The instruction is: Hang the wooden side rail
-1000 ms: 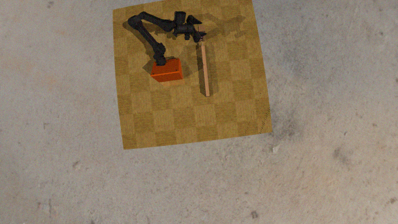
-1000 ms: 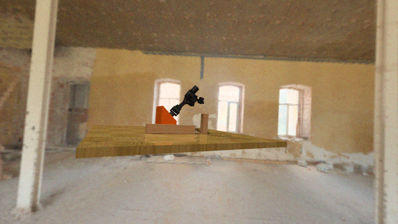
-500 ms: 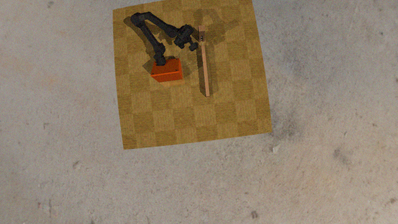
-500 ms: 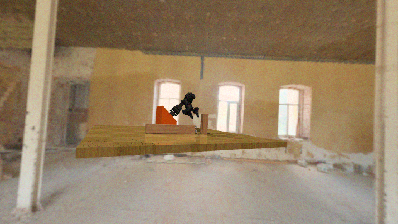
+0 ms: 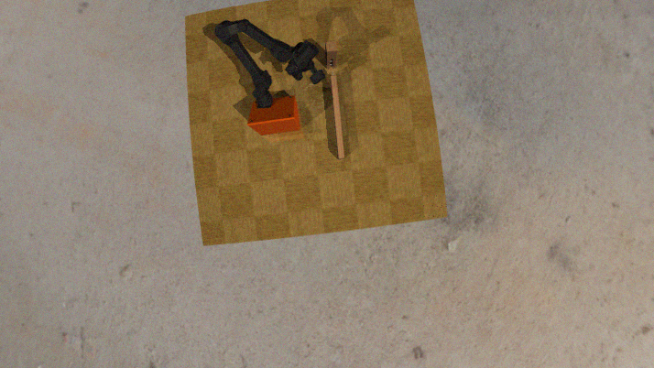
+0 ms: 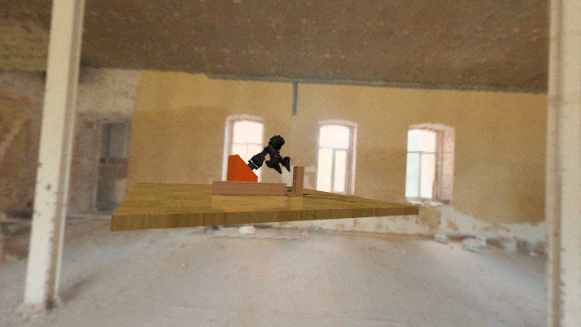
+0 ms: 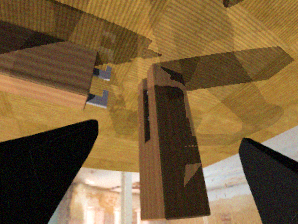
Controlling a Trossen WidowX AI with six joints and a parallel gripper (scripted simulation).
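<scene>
Right now the headboard post is 7 cm ahead of my gripper tip, 6 cm to the left of it and 5 cm below it.
</scene>
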